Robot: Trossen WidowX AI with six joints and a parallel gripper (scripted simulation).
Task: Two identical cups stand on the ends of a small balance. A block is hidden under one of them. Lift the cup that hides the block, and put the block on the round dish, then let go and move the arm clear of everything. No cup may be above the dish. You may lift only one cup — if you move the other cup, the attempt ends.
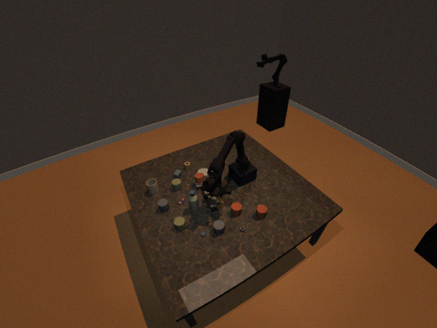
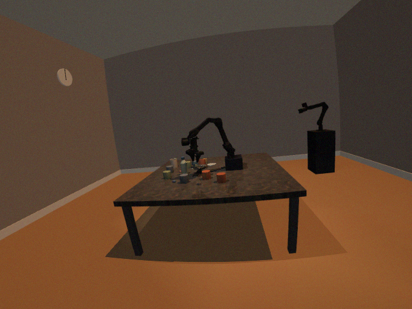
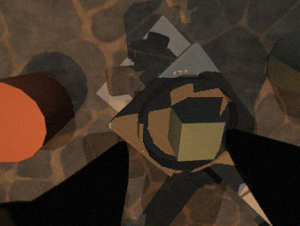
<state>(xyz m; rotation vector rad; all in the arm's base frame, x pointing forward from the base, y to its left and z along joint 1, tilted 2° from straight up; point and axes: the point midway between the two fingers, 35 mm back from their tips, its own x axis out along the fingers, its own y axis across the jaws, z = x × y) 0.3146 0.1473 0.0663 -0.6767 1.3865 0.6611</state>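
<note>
The round blue-grey dish is 10 cm behind my gripper tip, 39 cm to the right of it and 12 cm below it. The rest, counted from my gripper tip: white mug (33 cm ahead, 40 cm to the right, 9 cm below); then balance beam (14 cm to the right, 9 cm below); then bottle (13 cm ahead, 9 cm to the right, 2 cm below).
</note>
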